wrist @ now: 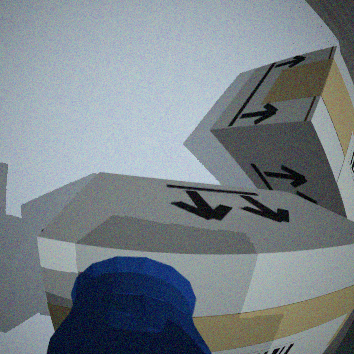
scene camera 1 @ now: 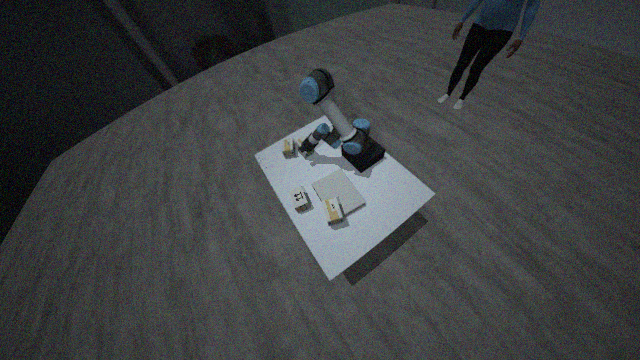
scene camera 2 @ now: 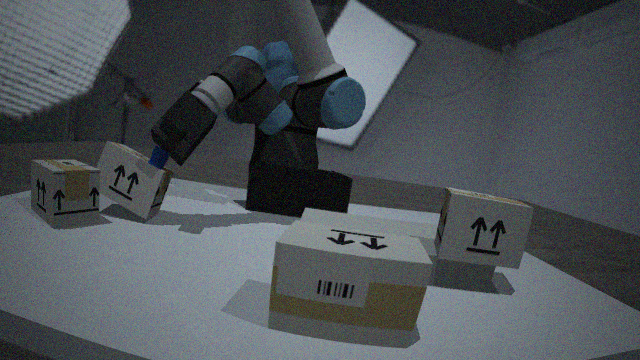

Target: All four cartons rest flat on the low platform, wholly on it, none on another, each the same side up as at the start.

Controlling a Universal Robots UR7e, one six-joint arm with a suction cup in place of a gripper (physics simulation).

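Pixels of known places: hand at its tool point: (wrist: 153, 265) (scene camera 2: 150, 168); arm's base at its link origin: (scene camera 2: 288, 165).
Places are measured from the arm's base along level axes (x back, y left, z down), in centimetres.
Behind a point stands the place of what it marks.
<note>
My suction cup (scene camera 2: 158, 158) (wrist: 132, 272) is on the top of a tilted white carton (scene camera 2: 131, 186) {y -25.3, x -38.6, z 4.2 cm} (wrist: 300, 270) {y -26.5, x -37.3, z -1.5 cm} (scene camera 1: 300, 142) {y -29.3, x -35.9, z -1.8 cm} and holds it; whether its lowest corner touches the table is unclear. A second carton (scene camera 1: 288, 148) {y -32.7, x -46.4, z 1.2 cm} (scene camera 2: 65, 192) {y -32.2, x -50.3, z 4.8 cm} (wrist: 280, 150) {y -31.5, x -42.9, z 4.7 cm} stands upright close beside it. A third carton (scene camera 1: 300, 199) {y 14.8, x -58.0, z 1.3 cm} (scene camera 2: 350, 280) {y 11.4, x -63.3, z 3.7 cm} lies on the table beside the platform, its arrow-marked face up. A fourth carton (scene camera 1: 333, 210) {y 35.0, x -44.4, z -3.6 cm} (scene camera 2: 485, 227) {y 31.8, x -49.2, z 0.4 cm} is upright at the edge of the low platform (scene camera 1: 340, 185) {y 18.4, x -29.2, z 5.8 cm} (scene camera 2: 350, 220) {y 14.6, x -28.2, z 5.9 cm} and overhangs it. The cup's contact is partly hidden in scene camera 1.
The white table (scene camera 1: 390, 200) {y 45.1, x -6.1, z 10.7 cm} carries everything. The arm's black base (scene camera 1: 363, 152) {y 7.7, x -1.6, z -0.4 cm} (scene camera 2: 299, 190) {y 4.1, x -10.2, z 4.4 cm} stands behind the platform at the table's back edge. A person (scene camera 1: 482, 45) stands on the floor beyond the table. The arm casts a shadow across the table.
</note>
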